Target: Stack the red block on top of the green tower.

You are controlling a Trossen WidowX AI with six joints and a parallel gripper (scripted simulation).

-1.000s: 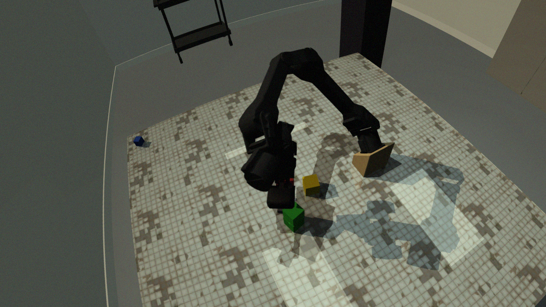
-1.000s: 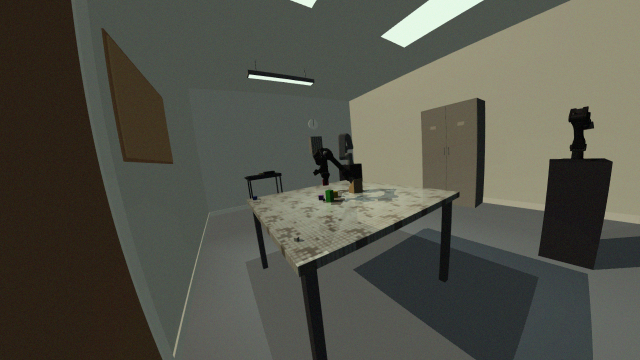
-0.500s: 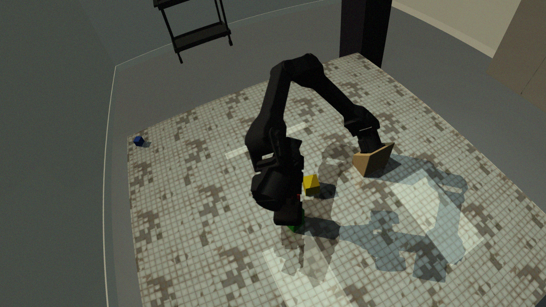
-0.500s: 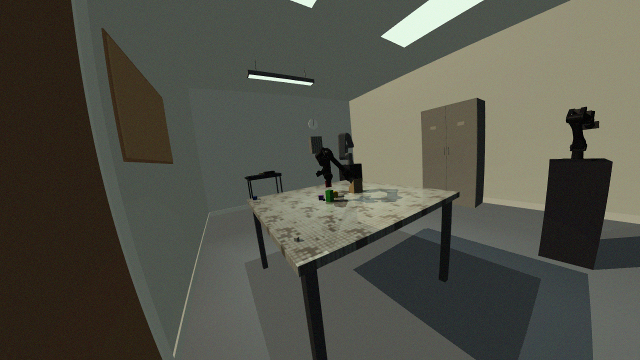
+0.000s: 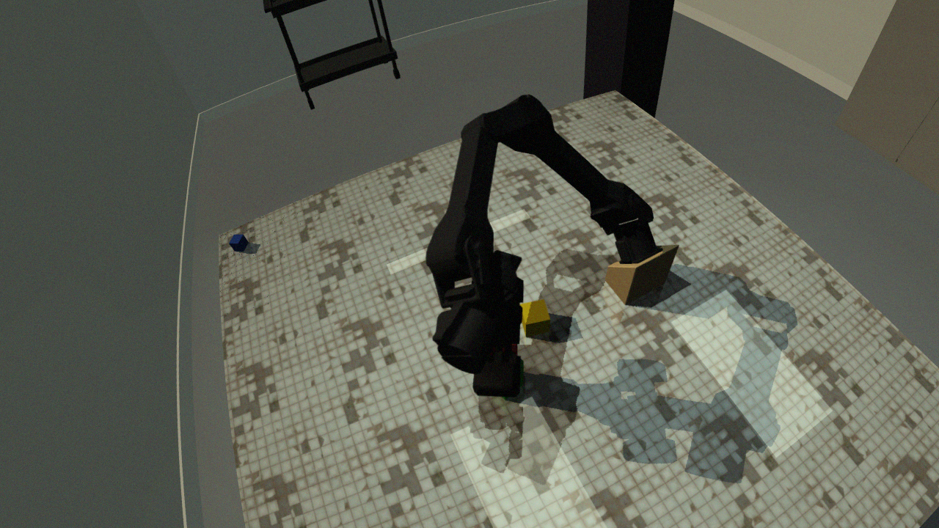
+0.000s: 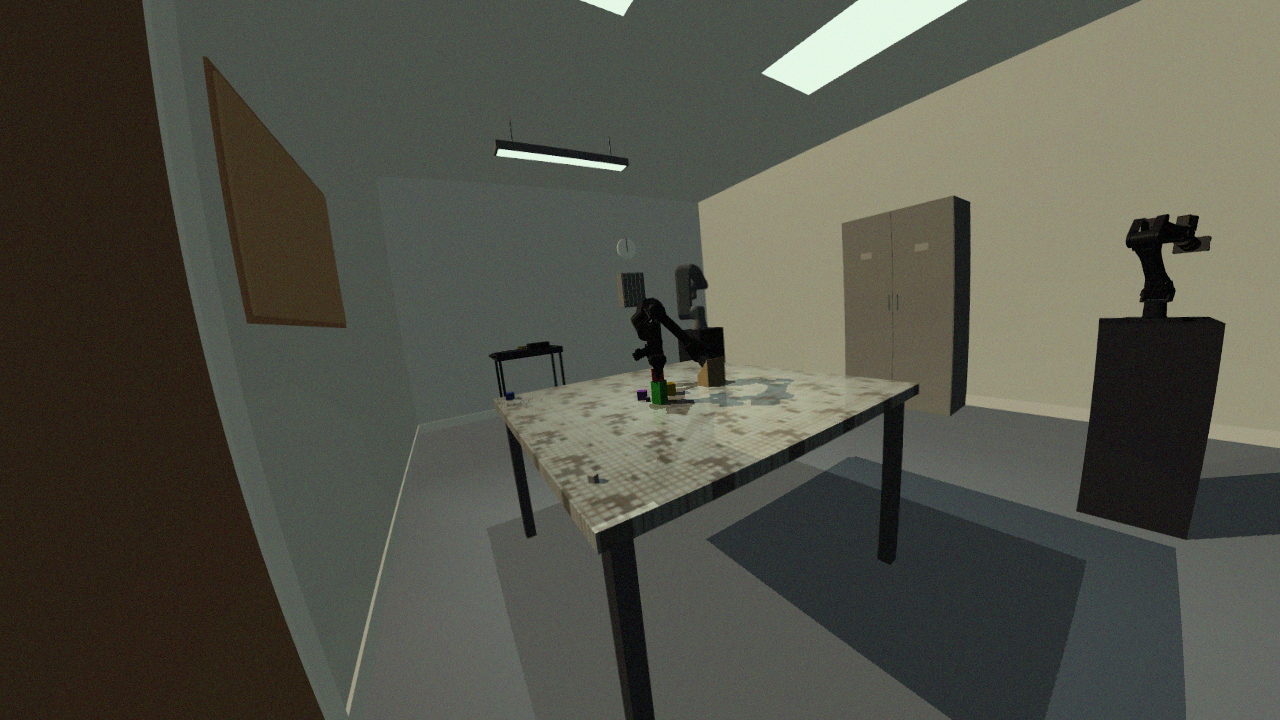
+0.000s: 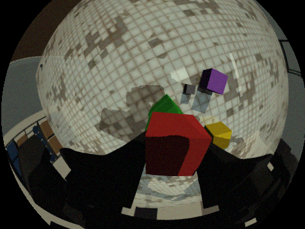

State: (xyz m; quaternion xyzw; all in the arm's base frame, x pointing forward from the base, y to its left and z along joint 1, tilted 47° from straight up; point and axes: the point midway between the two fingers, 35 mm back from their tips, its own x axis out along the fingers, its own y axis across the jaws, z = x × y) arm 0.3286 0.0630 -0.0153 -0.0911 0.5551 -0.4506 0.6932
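Right now the red block is 2 cm above my gripper tip. The rest, counted from my gripper tip: purple block 10 cm to the right, 8 cm below, 1 cm ahead; then yellow block 11 cm behind, 8 cm to the right, 7 cm below; then small grey block 9 cm below, 6 cm to the right, 2 cm ahead.
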